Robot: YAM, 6 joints.
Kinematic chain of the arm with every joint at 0, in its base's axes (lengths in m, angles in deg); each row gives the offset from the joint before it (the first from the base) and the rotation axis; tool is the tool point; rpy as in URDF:
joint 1: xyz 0 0 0.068 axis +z
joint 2: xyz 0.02 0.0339 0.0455 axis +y
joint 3: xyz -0.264 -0.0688 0 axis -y
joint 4: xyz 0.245 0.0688 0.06 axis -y
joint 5: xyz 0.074 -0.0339 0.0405 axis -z
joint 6: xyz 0.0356 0 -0.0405 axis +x
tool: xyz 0 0 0 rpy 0 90 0
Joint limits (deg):
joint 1: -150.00..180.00
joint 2: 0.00..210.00
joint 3: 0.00..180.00
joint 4: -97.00..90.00
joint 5: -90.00..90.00
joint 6: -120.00..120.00
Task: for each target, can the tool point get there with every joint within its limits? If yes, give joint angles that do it. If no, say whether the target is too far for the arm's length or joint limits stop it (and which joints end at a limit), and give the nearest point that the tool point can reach.
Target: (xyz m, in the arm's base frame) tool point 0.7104 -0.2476 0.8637
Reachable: no: too far | nearest point 0.4317 -0.1505 0.5613 | short by 0.423 m
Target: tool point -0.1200 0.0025 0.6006
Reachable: yes | joints 6.92 50.32 142.05 -68.92 -28.39 -69.94
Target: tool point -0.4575 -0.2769 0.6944
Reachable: no: too far | nearest point -0.3722 -0.2253 0.5819 | short by 0.150 m
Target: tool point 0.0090 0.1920 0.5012
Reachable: yes | joints 79.28 59.04 78.12 -4.46 -49.09 45.16
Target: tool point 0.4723 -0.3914 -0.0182
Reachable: yes | joints -37.47 180.98 147.84 7.63 40.88 -88.59
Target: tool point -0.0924 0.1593 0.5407
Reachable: yes | joints 110.42 64.19 77.28 42.65 -60.68 -83.41
